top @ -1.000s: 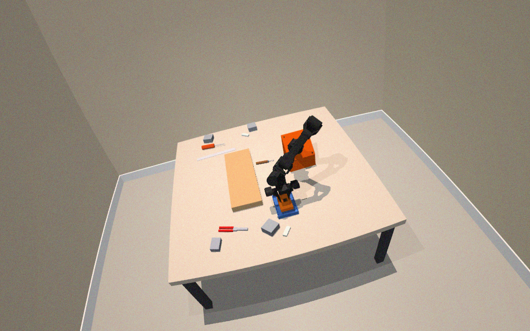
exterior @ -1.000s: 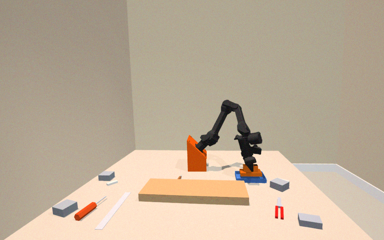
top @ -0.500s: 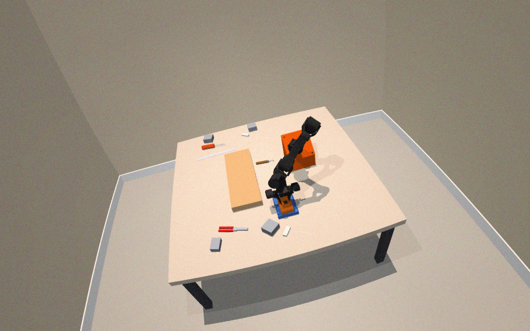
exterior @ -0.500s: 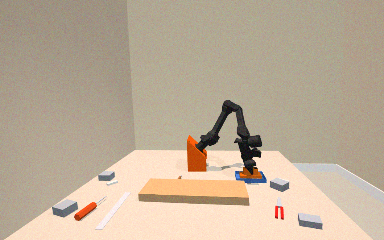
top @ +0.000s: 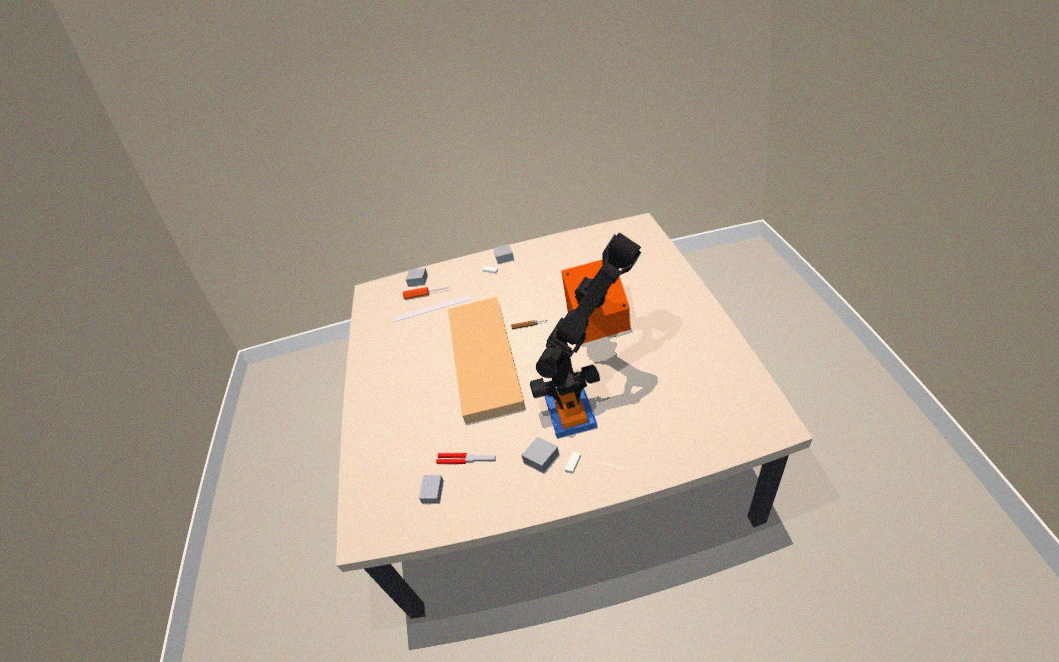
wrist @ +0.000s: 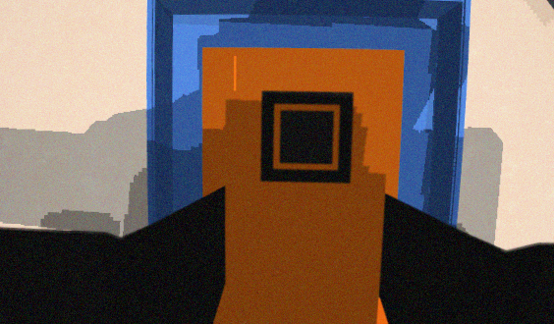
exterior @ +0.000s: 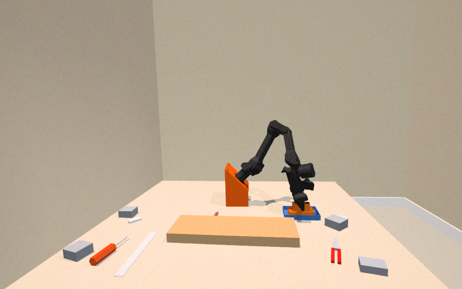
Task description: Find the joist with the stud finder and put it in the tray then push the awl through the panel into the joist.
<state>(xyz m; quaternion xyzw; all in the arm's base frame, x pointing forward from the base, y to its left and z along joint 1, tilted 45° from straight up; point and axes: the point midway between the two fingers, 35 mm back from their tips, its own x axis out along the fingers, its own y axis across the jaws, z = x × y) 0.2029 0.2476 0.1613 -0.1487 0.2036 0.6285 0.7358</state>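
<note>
My gripper tip is now 1 cm to the right of the stud finder and 2 cm below it. From my gripper tip the other things lie so: blue tray 1 cm to the right, 2 cm below; then awl 4 cm behind, 43 cm to the right, 2 cm below; then white ruler 27 cm ahead, 71 cm to the right, 3 cm below.
</note>
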